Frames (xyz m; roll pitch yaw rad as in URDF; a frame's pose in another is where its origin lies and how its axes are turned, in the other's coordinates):
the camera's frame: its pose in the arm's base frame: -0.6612 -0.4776 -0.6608 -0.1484 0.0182 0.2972
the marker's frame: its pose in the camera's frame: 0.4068 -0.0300 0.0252 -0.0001 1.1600 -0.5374
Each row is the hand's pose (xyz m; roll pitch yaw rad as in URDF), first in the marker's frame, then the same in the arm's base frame.
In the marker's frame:
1: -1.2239 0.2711 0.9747 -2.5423 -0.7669 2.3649
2: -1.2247 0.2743 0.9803 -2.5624 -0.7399 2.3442
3: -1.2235 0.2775 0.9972 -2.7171 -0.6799 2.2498
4: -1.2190 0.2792 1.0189 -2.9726 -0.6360 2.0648
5: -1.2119 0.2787 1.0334 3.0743 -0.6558 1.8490
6: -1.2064 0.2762 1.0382 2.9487 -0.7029 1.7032
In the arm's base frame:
1: 0.1540 0.0053 0.8429 -0.9066 -0.7707 0.7615
2: 0.1594 0.0077 0.8457 -0.9673 -0.7569 0.7997
3: 0.1755 0.0079 0.8518 -1.2342 -0.6833 0.8764
4: 0.1969 0.0051 0.8574 -1.6178 -0.5321 0.9021
5: 0.2124 0.0008 0.8577 -1.9531 -0.3710 0.8308
6: 0.2183 -0.0036 0.8554 -2.1424 -0.2803 0.7435

